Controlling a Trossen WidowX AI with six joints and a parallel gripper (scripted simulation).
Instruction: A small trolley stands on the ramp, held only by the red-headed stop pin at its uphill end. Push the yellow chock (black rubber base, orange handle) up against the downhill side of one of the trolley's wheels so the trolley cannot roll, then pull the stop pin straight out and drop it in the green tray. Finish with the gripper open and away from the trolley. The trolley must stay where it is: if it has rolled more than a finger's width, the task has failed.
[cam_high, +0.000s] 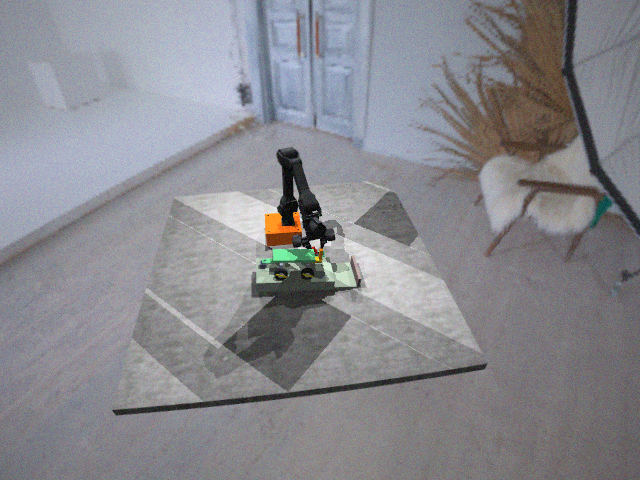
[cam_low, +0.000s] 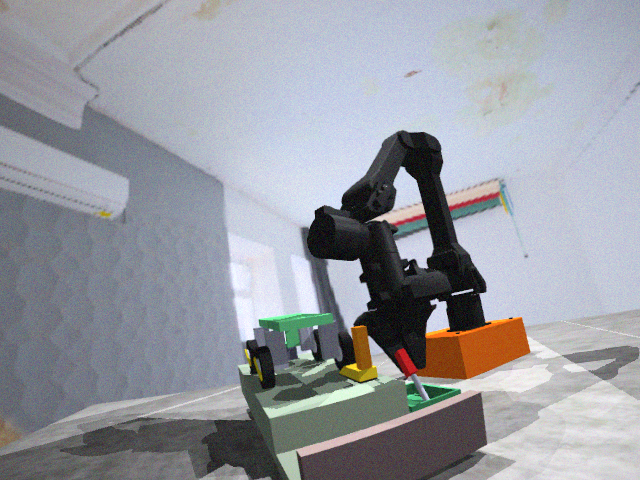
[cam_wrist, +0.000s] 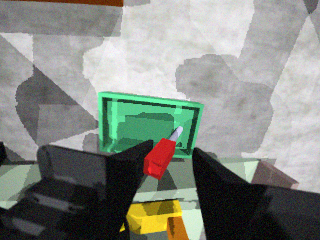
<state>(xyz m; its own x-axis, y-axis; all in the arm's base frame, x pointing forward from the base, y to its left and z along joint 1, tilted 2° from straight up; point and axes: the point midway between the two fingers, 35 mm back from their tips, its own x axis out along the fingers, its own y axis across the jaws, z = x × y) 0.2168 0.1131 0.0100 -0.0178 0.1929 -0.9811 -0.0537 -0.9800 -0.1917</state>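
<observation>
The red-headed stop pin is 1 cm below my gripper tip. The rest, counted from my gripper tip: pale green ramp: 12 cm ahead, 11 cm to the right, 1 cm below; then trolley: 12 cm ahead, 11 cm to the right, 6 cm above; then yellow chock: 7 cm ahead, 2 cm to the right, 3 cm above.
</observation>
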